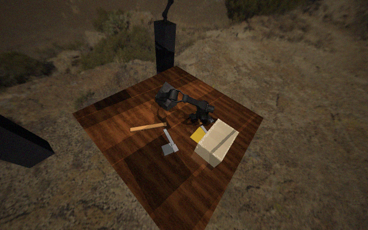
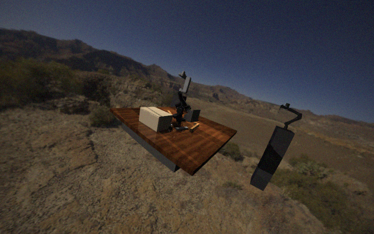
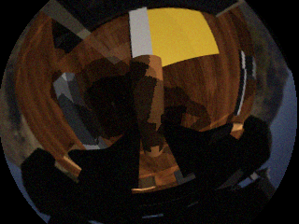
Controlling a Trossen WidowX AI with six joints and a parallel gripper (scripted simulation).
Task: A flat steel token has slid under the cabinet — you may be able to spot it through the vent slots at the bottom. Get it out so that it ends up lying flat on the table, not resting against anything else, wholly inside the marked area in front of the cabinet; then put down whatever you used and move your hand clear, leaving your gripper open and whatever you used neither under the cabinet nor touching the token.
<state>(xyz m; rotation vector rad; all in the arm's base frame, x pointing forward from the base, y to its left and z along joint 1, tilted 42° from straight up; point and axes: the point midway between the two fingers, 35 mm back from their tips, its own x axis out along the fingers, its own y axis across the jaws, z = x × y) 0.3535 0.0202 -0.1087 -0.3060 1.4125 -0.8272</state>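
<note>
Right now my gripper tip is 50 mm short of the grey bar and 100 mm to the right of it. Round my gripper tip: steel token 250 mm ahead, 120 mm to the right, 10 mm below; grey block 10 mm ahead, 400 mm to the right, 10 mm above; grey scraper 10 mm behind, 340 mm to the right.
</note>
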